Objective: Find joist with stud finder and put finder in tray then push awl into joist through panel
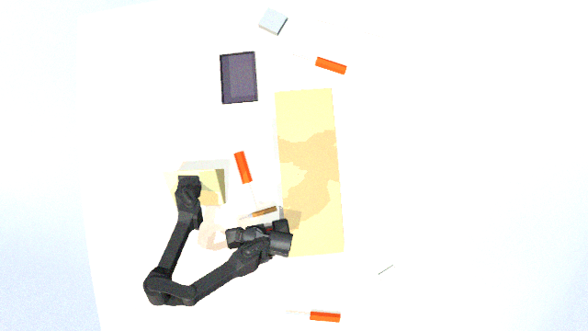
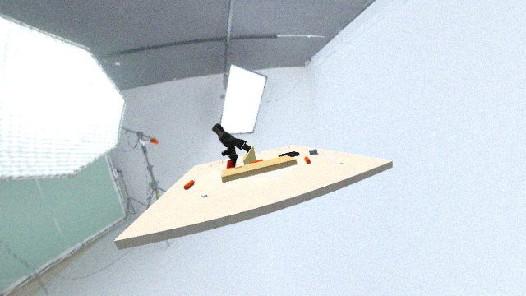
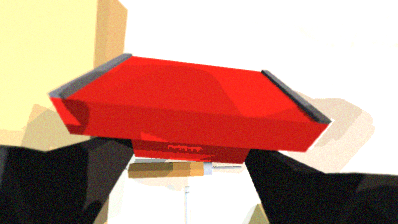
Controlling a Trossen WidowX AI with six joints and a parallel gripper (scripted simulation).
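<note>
Now: gripper tip 5 cm to the right of the awl, 3 cm above it and 2 cm past it. From my gripper tip the other things lie so: red stud finder: 1 cm to the right, 1 cm behind; then dark grey tray: 49 cm to the left, 9 cm behind, 3 cm below; then pale grey block: 68 cm to the left, 2 cm below, 2 cm ahead.
</note>
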